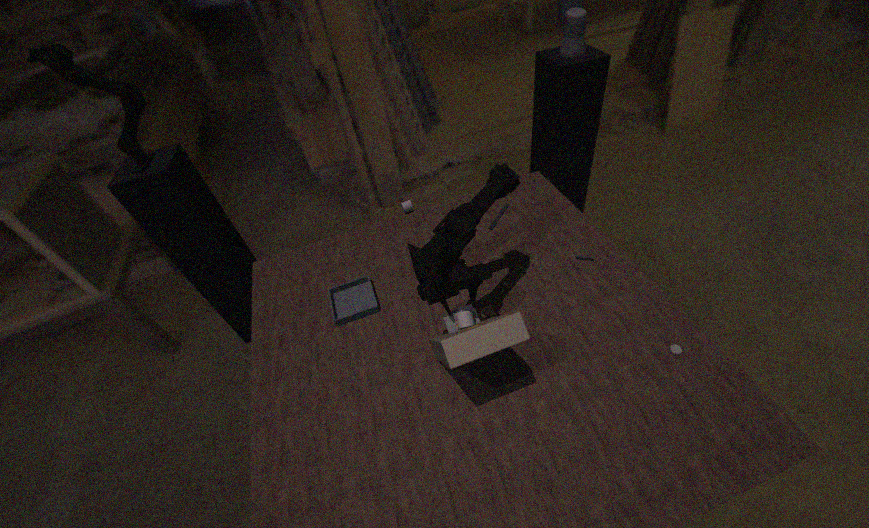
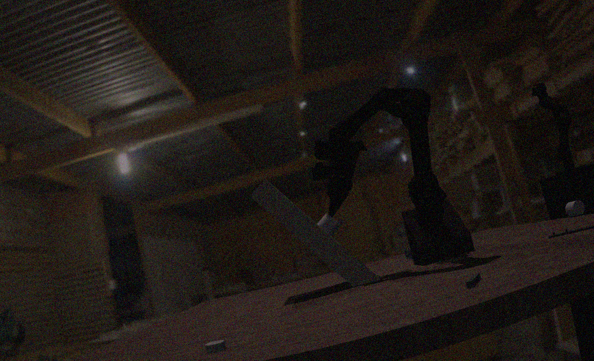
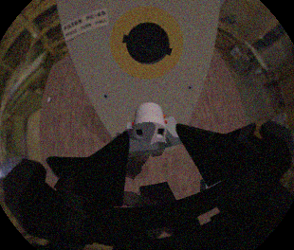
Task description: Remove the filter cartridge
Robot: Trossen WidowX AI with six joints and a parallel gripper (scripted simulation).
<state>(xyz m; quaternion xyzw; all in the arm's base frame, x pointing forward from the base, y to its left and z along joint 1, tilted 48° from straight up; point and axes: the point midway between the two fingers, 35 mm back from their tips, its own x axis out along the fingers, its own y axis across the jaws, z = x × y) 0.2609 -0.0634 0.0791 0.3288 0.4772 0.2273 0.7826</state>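
My gripper tip is now 1 cm short of the round filter cartridge and 2 cm above it. Round my gripper tip: service panel (5 cm ahead, 4 cm below); grey tray (32 cm behind, 30 cm to the right, 18 cm below).
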